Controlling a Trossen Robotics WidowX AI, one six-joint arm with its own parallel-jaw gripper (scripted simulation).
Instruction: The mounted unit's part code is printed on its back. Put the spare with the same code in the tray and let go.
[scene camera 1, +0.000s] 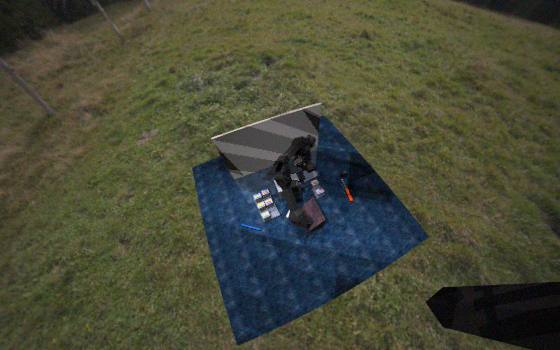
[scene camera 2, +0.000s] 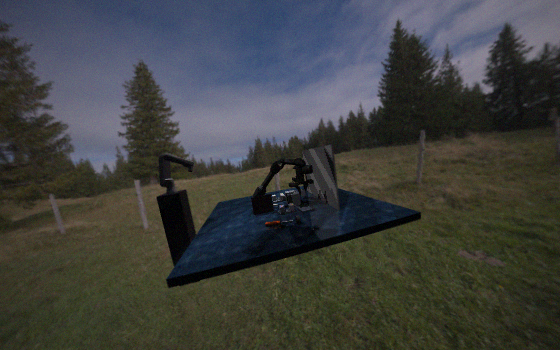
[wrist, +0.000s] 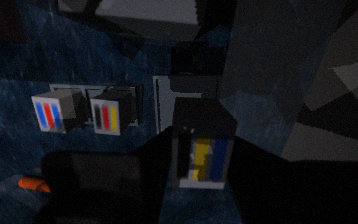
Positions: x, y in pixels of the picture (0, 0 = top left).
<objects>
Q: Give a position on a flat grey tray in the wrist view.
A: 166, 87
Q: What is the gripper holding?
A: A grey spare block.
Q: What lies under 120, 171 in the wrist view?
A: The gripper.
</objects>
